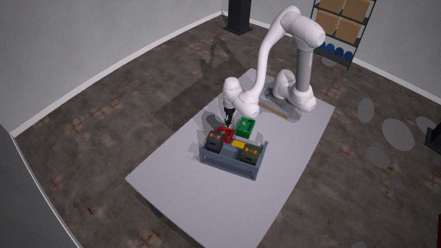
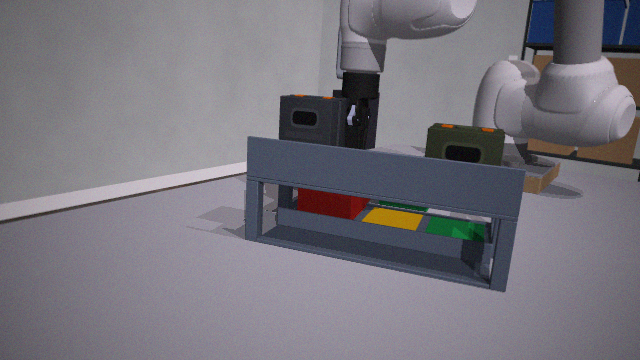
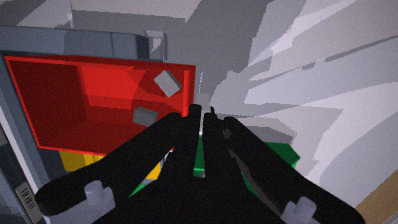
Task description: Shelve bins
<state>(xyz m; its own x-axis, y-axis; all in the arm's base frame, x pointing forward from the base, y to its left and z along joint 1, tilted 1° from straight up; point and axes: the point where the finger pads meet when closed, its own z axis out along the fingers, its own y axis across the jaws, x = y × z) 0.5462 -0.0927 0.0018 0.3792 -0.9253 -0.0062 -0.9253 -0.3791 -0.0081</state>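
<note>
The red bin is 9 cm ahead of my hand and 4 cm to the left of it. Also, from my hand: olive box 15 cm ahead, 31 cm to the left, 10 cm above; then green bin 10 cm behind, 8 cm to the left, 1 cm below; then dark grey box 23 cm ahead, 9 cm to the left, 11 cm above.
</note>
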